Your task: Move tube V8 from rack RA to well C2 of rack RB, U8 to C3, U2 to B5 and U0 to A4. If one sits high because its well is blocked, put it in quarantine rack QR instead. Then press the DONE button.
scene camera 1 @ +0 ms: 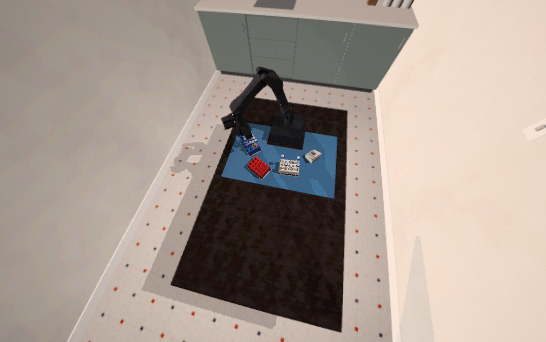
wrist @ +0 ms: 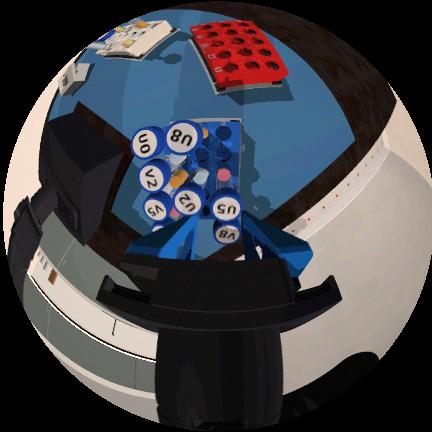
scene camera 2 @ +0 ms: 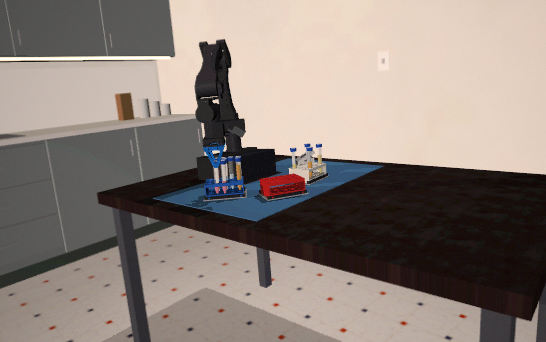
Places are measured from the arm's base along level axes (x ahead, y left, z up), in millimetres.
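Pixels of known places: gripper, fingertip midpoint: (wrist: pixel 218 215) (scene camera 2: pixel 216 166); arm's base at its link origin: (scene camera 1: pixel 288 123) (wrist: pixel 54 190) (scene camera 2: pixel 234 153).
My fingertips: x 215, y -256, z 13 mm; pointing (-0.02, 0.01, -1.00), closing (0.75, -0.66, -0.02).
Note:
Ahead of a thing's pixels: the offset from my fingertips to its middle. "spot": to the spot under its first point.
The blue rack @[dx -3, dy +29, dz -80 mm] (scene camera 1: pixel 252 148) (scene camera 2: pixel 225 194) (wrist: pixel 235 127), rack RA, holds several blue-capped tubes. In the wrist view, tube U0 @[dx +11, dy +84, dz -40 mm] (wrist: pixel 145 143) and tube U8 @[dx +30, dy +67, dz -40 mm] (wrist: pixel 181 137) are at its far end, tube U2 @[dx -2, dy +30, dz -40 mm] (wrist: pixel 188 200) is nearer the fingers, and tube V8 @[dx +1, dy -7, dz -40 mm] (wrist: pixel 226 233) is in the near row beside the right finger. My gripper (scene camera 2: pixel 216 164) (wrist: pixel 218 215) is partly open above the near end, with V8's cap in the gap, apart from the left finger. A red rack @[dx +156, dy +146, dz -80 mm] (scene camera 1: pixel 258 167) (scene camera 2: pixel 282 186) (wrist: pixel 237 52) and a white rack @[dx +98, dy +347, dz -80 mm] (scene camera 1: pixel 289 166) (scene camera 2: pixel 308 174) (wrist: pixel 142 42) stand beyond; which is RB or QR is unreadable.
Tube U5 @[spot: dx +19, dy +13, dz +20 mm] (wrist: pixel 226 207) stands beside V8, with tube V2 @[spot: dx -3, dy +65, dz +20 mm] (wrist: pixel 151 176) and tube V5 @[spot: dx -19, dy +48, dz +20 mm] (wrist: pixel 156 206) on the left side. The white rack holds several tubes. A small pale box @[dx -34, dy +487, dz -68 mm] (scene camera 1: pixel 313 156) (wrist: pixel 74 79) sits beyond it. The black arm base (scene camera 1: pixel 286 131) (scene camera 2: pixel 260 165) (wrist: pixel 82 170) stands near the blue rack.

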